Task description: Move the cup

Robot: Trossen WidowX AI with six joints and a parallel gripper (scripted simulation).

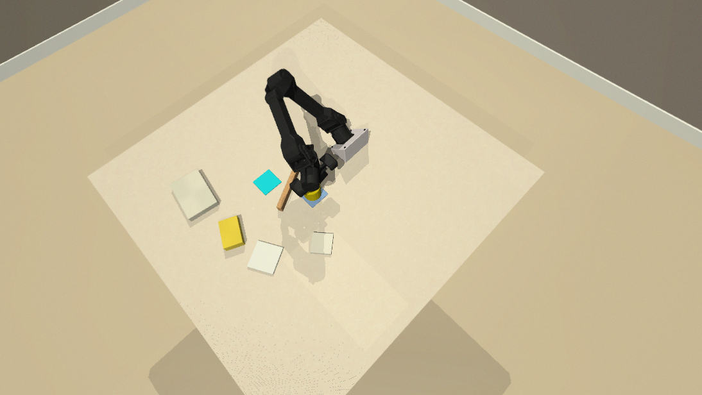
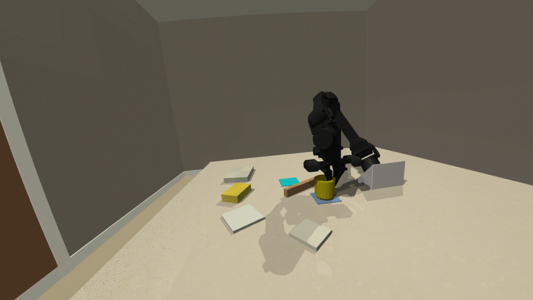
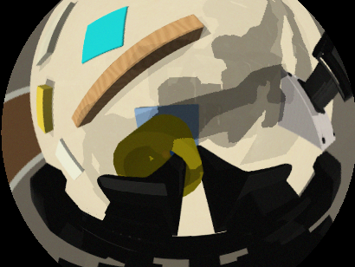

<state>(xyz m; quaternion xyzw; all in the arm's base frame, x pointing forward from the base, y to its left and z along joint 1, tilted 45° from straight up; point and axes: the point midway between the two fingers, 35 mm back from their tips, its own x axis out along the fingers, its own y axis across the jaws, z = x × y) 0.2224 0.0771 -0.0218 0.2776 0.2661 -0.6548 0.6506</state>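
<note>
Now: the blue pad 3 cm ahead of my gripper tip and 5 cm below it. Also, from my gripper tip: wooden bar: 7 cm ahead, 9 cm to the right, 3 cm below; then blue marble: 2 cm ahead, 2 cm to the left, 2 cm below; then yellow cup: 2 cm ahead.
</note>
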